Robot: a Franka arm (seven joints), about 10 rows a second.
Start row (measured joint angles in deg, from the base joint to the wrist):
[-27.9, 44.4, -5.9, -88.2, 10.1, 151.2, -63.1]
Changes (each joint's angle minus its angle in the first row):
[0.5, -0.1, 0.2, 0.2, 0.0, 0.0, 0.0]
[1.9, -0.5, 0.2, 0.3, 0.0, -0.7, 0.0]
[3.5, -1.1, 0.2, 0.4, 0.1, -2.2, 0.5]
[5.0, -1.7, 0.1, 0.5, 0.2, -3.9, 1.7]
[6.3, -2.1, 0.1, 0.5, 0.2, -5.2, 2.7]
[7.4, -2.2, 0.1, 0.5, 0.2, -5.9, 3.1]
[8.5, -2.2, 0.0, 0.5, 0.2, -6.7, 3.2]
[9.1, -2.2, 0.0, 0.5, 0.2, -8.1, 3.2]
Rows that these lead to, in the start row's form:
[-27.4, 44.3, -5.7, -88.0, 10.1, 151.2, -63.1]
[-26.0, 43.9, -5.7, -87.9, 10.1, 150.5, -63.1]
[-24.4, 43.3, -5.7, -87.8, 10.2, 149.0, -62.6]
[-22.9, 42.7, -5.8, -87.7, 10.3, 147.3, -61.4]
[-21.6, 42.3, -5.8, -87.7, 10.3, 146.0, -60.4]
[-20.5, 42.2, -5.8, -87.7, 10.3, 145.3, -60.0]
[-19.4, 42.2, -5.9, -87.7, 10.3, 144.5, -59.9]
[-18.8, 42.2, -5.9, -87.7, 10.3, 143.1, -59.9]

